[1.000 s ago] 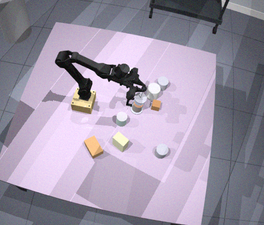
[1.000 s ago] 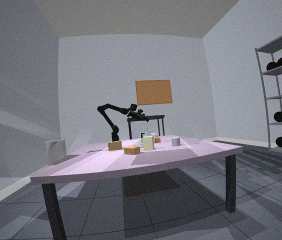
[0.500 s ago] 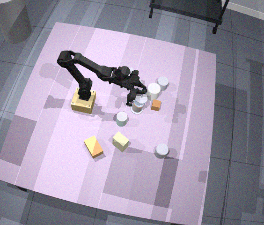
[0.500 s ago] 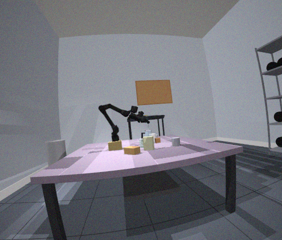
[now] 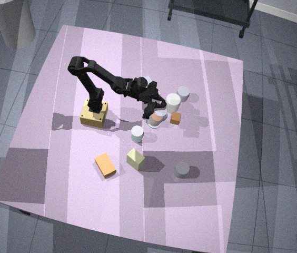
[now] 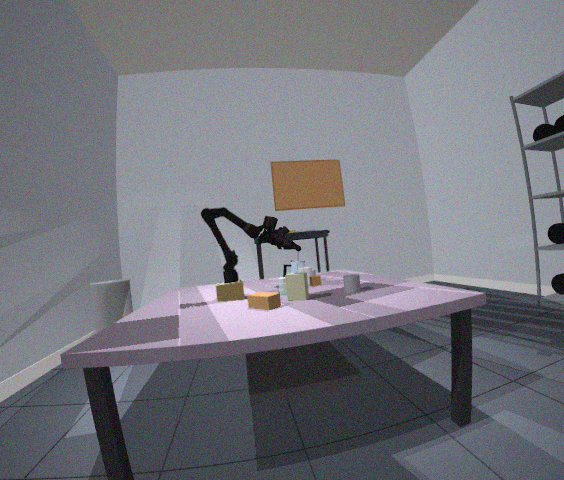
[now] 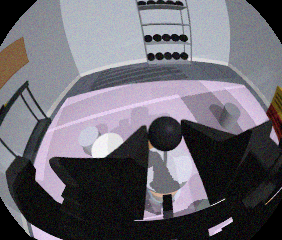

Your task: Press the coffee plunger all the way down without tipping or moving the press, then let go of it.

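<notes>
Right now my gripper tip is 100 mm above the glass coffee press, 40 mm past it and 10 mm to the left of it. Also, from my gripper tip: pale cylinder (170 mm below, 120 mm to the right, 110 mm behind); orange block (340 mm to the right, 220 mm behind, 190 mm below); orange cube (190 mm below, 80 mm ahead, 40 mm to the left).
</notes>
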